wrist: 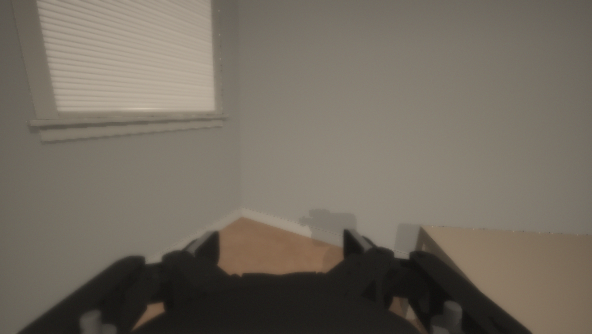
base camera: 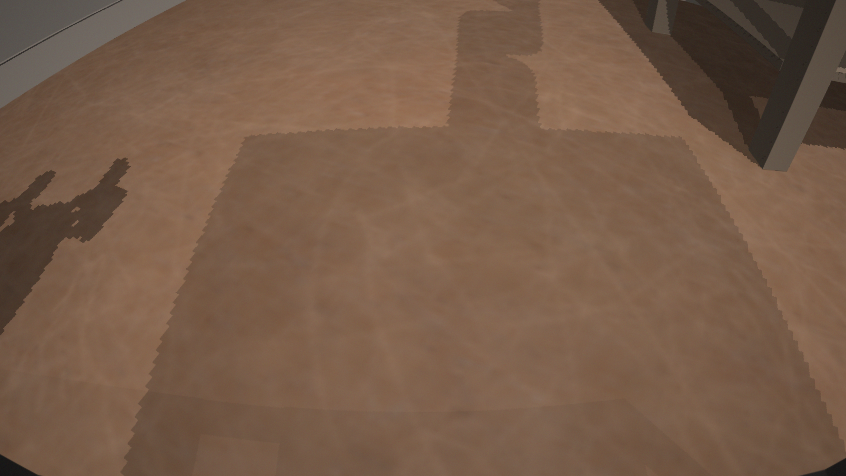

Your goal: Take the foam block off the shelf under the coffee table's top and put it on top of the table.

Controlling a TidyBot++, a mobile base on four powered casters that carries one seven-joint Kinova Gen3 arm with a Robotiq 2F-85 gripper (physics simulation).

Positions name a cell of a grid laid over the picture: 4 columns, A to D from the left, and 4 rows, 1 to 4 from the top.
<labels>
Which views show the gripper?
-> The wrist view only.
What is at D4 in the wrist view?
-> A coffee table.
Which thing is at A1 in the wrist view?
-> A window with blinds.
</labels>
